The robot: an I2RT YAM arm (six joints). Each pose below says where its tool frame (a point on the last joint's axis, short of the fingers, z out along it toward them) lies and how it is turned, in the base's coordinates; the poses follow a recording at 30 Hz.
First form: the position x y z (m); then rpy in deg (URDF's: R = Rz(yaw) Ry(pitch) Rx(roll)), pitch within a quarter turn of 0, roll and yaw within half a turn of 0.
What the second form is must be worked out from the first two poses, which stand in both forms.
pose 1, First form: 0.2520 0.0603 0.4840 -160.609 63.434 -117.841
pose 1, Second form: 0.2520 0.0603 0.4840 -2.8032 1.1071 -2.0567
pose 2, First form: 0.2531 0.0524 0.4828 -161.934 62.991 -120.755
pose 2, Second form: 0.2531 0.0524 0.4828 -2.8263 1.0994 -2.1076
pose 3, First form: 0.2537 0.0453 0.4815 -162.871 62.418 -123.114
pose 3, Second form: 0.2537 0.0453 0.4815 -2.8426 1.0894 -2.1487
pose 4, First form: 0.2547 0.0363 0.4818 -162.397 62.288 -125.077
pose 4, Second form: 0.2547 0.0363 0.4818 -2.8344 1.0871 -2.1830
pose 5, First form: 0.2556 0.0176 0.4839 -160.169 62.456 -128.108
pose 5, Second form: 0.2556 0.0176 0.4839 -2.7955 1.0901 -2.2359
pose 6, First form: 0.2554 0.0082 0.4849 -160.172 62.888 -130.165
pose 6, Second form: 0.2554 0.0082 0.4849 -2.7955 1.0976 -2.2718
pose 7, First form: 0.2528 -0.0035 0.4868 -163.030 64.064 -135.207
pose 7, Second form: 0.2528 -0.0035 0.4868 -2.8454 1.1181 -2.3598
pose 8, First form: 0.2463 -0.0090 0.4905 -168.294 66.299 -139.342
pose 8, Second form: 0.2463 -0.0090 0.4905 -2.9373 1.1571 -2.4320
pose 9, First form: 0.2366 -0.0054 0.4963 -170.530 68.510 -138.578
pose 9, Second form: 0.2366 -0.0054 0.4963 -2.9763 1.1957 -2.4186
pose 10, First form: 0.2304 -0.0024 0.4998 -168.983 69.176 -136.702
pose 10, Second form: 0.2304 -0.0024 0.4998 -2.9493 1.2073 -2.3859
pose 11, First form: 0.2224 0.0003 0.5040 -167.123 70.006 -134.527
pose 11, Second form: 0.2224 0.0003 0.5040 -2.9168 1.2218 -2.3479
